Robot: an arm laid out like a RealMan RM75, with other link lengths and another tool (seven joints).
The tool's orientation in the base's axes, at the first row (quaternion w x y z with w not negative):
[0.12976 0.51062 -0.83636 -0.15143]
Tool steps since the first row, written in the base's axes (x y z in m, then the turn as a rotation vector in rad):
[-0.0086 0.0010 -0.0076 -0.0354 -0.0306 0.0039]
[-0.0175 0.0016 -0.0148 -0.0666 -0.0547 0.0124]
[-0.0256 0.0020 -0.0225 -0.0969 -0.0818 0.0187]
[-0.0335 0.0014 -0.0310 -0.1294 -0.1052 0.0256]
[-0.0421 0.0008 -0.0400 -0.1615 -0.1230 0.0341]
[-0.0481 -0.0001 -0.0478 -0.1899 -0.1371 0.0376]
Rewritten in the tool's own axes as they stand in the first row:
[0.0025 0.0045 0.0103 0.0433 0.0171 0.0059]
[0.0054 0.0092 0.0203 0.0793 0.0354 0.0067]
[0.0082 0.0130 0.0305 0.1174 0.0508 0.0089]
[0.0117 0.0159 0.0412 0.1532 0.0698 0.0118]
[0.0155 0.0192 0.0526 0.1839 0.0915 0.0138]
[0.0185 0.0207 0.0619 0.2093 0.1099 0.0194]

